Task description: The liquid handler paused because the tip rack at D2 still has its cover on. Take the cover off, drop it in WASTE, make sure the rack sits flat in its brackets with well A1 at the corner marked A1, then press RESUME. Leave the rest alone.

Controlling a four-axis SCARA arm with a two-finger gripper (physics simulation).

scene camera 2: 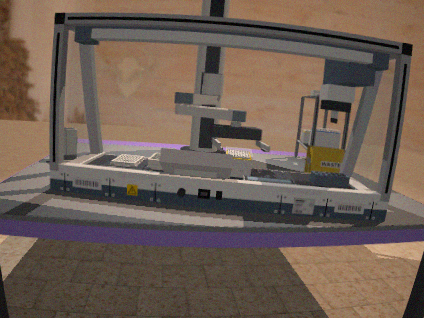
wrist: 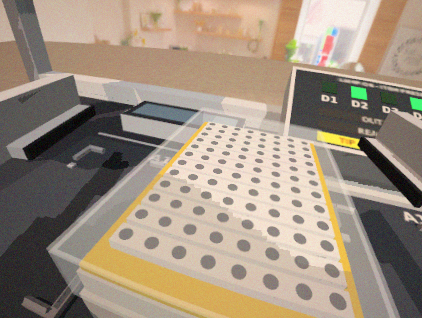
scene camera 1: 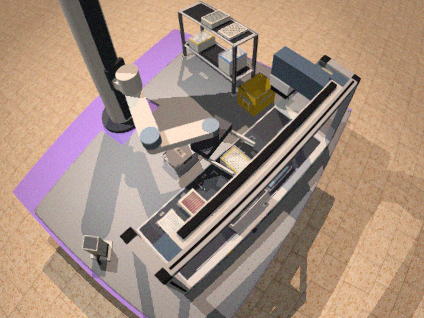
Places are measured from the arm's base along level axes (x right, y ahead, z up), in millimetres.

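Where they show: gripper, fingertip midpoint: [scene camera 2: 244,147] [wrist: 227,109] [scene camera 1: 244,159]; arm's base at its link origin: [scene camera 1: 123,114].
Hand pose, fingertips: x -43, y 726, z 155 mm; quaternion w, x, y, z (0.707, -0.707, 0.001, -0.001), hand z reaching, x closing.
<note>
Things, the pixels of their top centre, and the offset from my fingertips. "pt": a spot on its surface instead.
- D2 tip rack at its top centre: [wrist: 249,157] [scene camera 1: 238,160] dx +12, dy -21, dz -14 mm
- clear cover at a spot on its surface: [wrist: 107,215] pt dx -33, dy -61, dz -14 mm
- yellow WASTE bin at its top centre: [scene camera 2: 329,149] [scene camera 1: 257,85] dx -399, dy -161, dz -7 mm
- status screen at a spot on its surface: [wrist: 310,110] pt dx +83, dy +100, dz -28 mm
- red-topped rack at its top centre: [scene camera 2: 163,156] [scene camera 1: 195,204] dx +258, dy -64, dz -59 mm
- white plate at its top centre: [scene camera 2: 128,158] [scene camera 1: 174,226] dx +380, dy -87, dz -76 mm
- grey box at its top centre: [scene camera 1: 179,151] dx +83, dy -285, dz -86 mm
- shelf unit at a spot on its surface: [scene camera 1: 234,70] pt dx -376, dy -284, dz +47 mm
The D2 tip rack [scene camera 1: 236,159] [scene camera 2: 238,153] [wrist: 240,200] is white with a yellow rim and rows of round holes. A clear cover [wrist: 107,215] surrounds its top. My gripper [scene camera 1: 242,157] [scene camera 2: 241,147] [wrist: 227,109] is open and empty, one finger on each side of the covered rack, with gaps to the cover in the wrist view. The yellow WASTE bin [scene camera 1: 256,97] [scene camera 2: 327,159] stands beyond the deck's far end. A faint A1 mark [wrist: 160,159] shows at the rack's left. The rack's feet are hidden, and I cannot tell which well is A1. A RESUME label is not readable.
The status screen [wrist: 310,110] shows D2 lit green. A gantry frame [scene camera 2: 225,25] spans the deck. A red-topped rack [scene camera 1: 193,201] and a white plate [scene camera 1: 171,223] sit on the deck. A grey box [scene camera 1: 179,157] stands beside it. A shelf unit [scene camera 1: 234,70] stands behind the bin.
</note>
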